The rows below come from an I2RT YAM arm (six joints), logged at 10 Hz.
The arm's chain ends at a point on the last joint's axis. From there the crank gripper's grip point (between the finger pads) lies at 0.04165 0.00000 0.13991 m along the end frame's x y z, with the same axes.
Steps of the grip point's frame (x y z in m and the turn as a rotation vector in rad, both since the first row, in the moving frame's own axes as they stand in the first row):
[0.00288, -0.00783, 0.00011, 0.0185, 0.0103, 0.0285]
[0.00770, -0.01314, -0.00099, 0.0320, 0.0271, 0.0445]
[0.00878, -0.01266, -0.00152, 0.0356, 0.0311, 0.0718]
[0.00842, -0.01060, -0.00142, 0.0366, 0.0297, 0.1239]
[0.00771, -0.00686, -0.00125, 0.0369, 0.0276, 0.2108]
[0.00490, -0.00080, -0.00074, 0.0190, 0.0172, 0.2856]
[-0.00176, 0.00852, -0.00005, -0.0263, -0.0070, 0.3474]
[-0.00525, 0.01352, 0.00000, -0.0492, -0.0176, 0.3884]
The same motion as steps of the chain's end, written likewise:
[0.00142, -0.00645, 0.00056, 0.0185, 0.0103, 0.0285]
[0.00387, -0.01062, 0.00023, 0.0320, 0.0271, 0.0445]
[0.00438, -0.01085, -0.00012, 0.0356, 0.0311, 0.0718]
[0.00430, -0.01092, -0.00013, 0.0366, 0.0297, 0.1239]
[0.00427, -0.01088, -0.00012, 0.0369, 0.0276, 0.2108]
[0.00384, -0.01026, -0.00010, 0.0190, 0.0172, 0.2856]
[0.00232, -0.00910, -0.00010, -0.0263, -0.0070, 0.3474]
[0.00158, -0.00850, -0.00013, -0.0492, -0.0176, 0.3884]

